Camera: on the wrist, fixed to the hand. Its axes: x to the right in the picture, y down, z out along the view.
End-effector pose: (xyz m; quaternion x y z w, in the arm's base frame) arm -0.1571 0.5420 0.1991 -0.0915 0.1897 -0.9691 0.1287
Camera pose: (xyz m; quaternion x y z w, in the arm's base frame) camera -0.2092 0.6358 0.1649 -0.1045 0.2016 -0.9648 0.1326
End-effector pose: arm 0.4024 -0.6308 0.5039 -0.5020 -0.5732 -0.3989 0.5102
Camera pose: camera 0.3364 -0.7151 0.5387 -0.5155 -0.5724 -0.3990 0.4974
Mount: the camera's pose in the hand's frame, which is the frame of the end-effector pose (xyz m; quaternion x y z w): 0.0185 -0.0818 -0.0752 -0.0137 -0.0122 0.0030 0.9998
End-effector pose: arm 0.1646 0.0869 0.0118 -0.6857 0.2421 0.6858 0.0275
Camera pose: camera 0.2635 0.1257 -0.0256 -0.6769 0.2344 0.6975 0.0190
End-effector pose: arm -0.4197 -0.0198 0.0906 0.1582 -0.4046 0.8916 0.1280
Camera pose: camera -0.4210 0.0917 0.1066 0.1661 -0.4188 0.8843 0.1225
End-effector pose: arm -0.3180 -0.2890 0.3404 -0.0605 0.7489 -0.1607 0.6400
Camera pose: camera -0.4042 -0.3592 0.3588 -0.0690 0.7434 -0.1478 0.6487
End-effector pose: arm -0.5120 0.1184 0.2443 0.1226 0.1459 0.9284 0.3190
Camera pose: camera -0.5048 0.1772 0.1485 0.1300 0.1289 0.9297 0.3196
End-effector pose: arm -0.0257 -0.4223 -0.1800 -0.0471 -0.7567 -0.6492 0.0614
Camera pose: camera -0.0539 -0.5093 -0.2458 -0.0581 -0.7483 -0.6587 0.0535
